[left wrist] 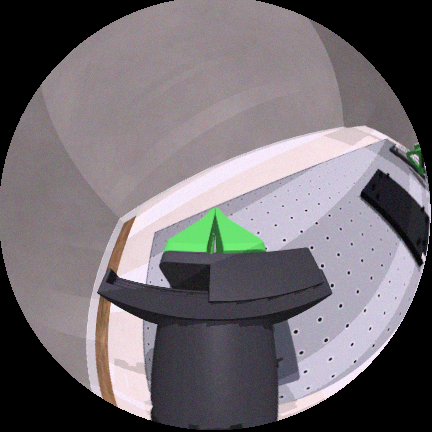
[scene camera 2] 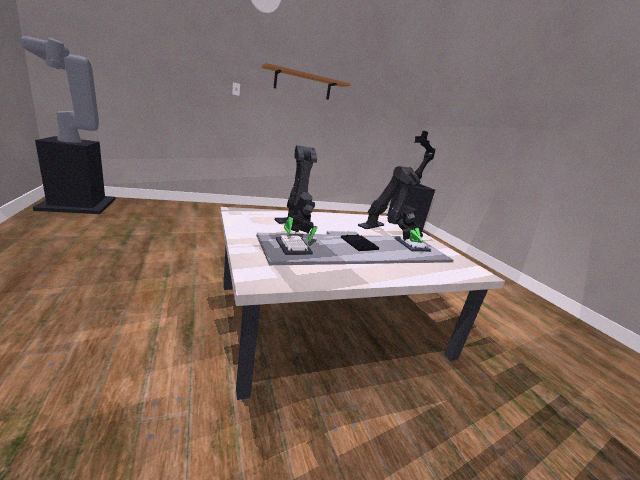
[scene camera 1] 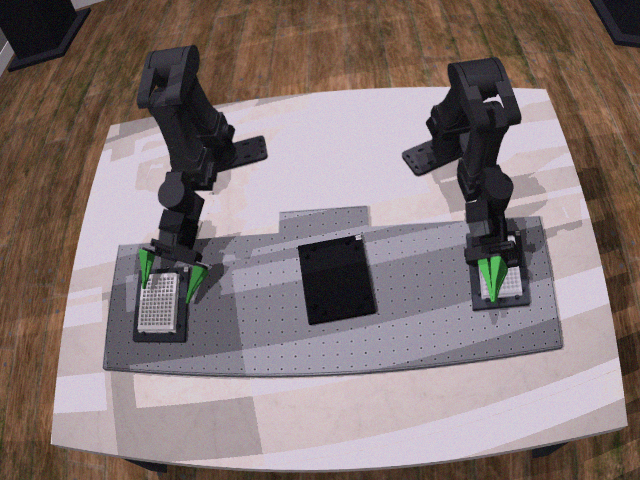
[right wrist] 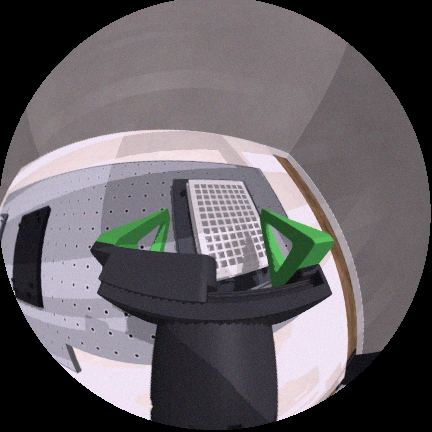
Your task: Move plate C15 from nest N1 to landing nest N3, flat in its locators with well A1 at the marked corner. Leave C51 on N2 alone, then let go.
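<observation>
A white gridded plate (scene camera 1: pixel 157 310) (right wrist: pixel 225 215) sits flat in the dark nest (scene camera 1: pixel 181 322) (right wrist: pixel 182 220) at the picture's left. My right gripper (scene camera 1: pixel 165 294) (scene camera 2: pixel 299 238) (right wrist: pixel 214 213) is open over its near end, one finger to each side. A second white plate (scene camera 1: pixel 509 286) lies in the dark nest (scene camera 1: pixel 525 299) at the picture's right. My left gripper (scene camera 1: pixel 493 300) (left wrist: pixel 214 213) is shut on nothing, its fingertips together above that plate, partly hiding it. A wider black nest (scene camera 1: pixel 338 289) (scene camera 2: pixel 359 242) in the middle holds no plate; a white mark shows at its upper right corner. Plate and nest labels cannot be read.
A grey perforated board (scene camera 1: pixel 268 341) (scene camera 2: pixel 330 257) carries the nests and lies on the pale table (scene camera 1: pixel 330 413) (scene camera 2: pixel 320 289). A small grey board section juts out behind the middle nest. Both arm bases stand at the table's rear.
</observation>
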